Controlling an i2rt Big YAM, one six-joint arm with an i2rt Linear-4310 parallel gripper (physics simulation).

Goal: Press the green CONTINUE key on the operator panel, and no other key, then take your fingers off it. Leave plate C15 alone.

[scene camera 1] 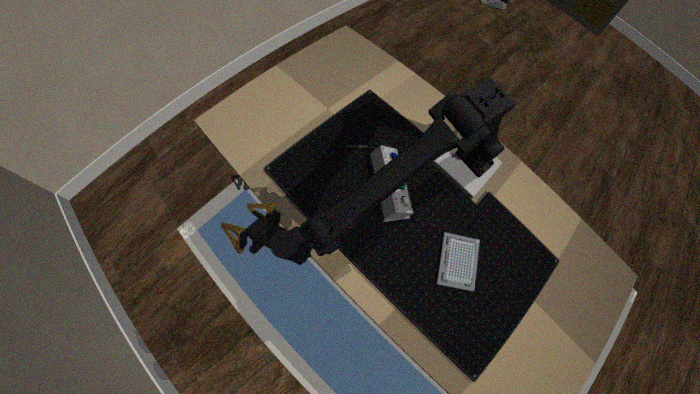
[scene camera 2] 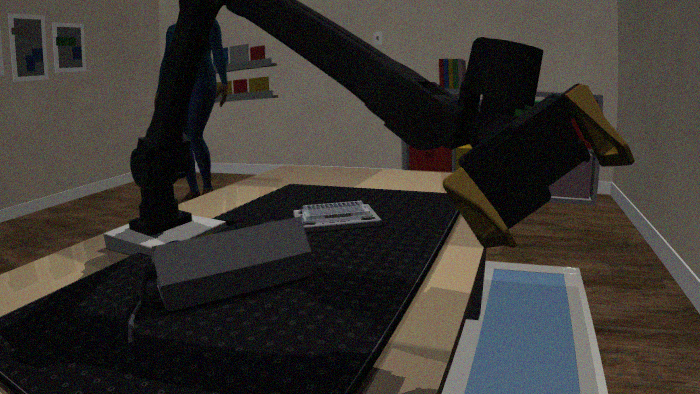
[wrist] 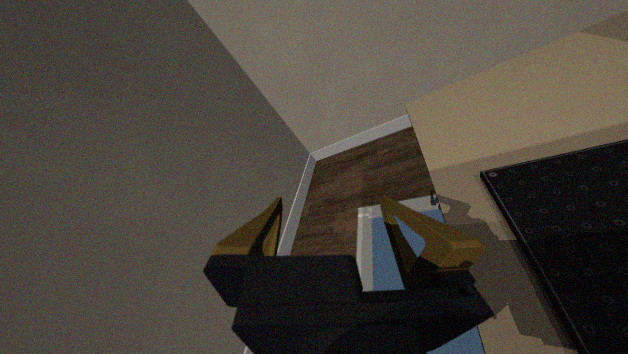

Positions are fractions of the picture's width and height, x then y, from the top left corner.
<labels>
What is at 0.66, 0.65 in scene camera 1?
A white well plate.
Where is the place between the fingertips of my gripper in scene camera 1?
At 0.34, 0.54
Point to a button box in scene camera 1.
0.56, 0.53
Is my gripper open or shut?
Open.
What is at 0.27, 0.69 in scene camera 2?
A button box.
</labels>
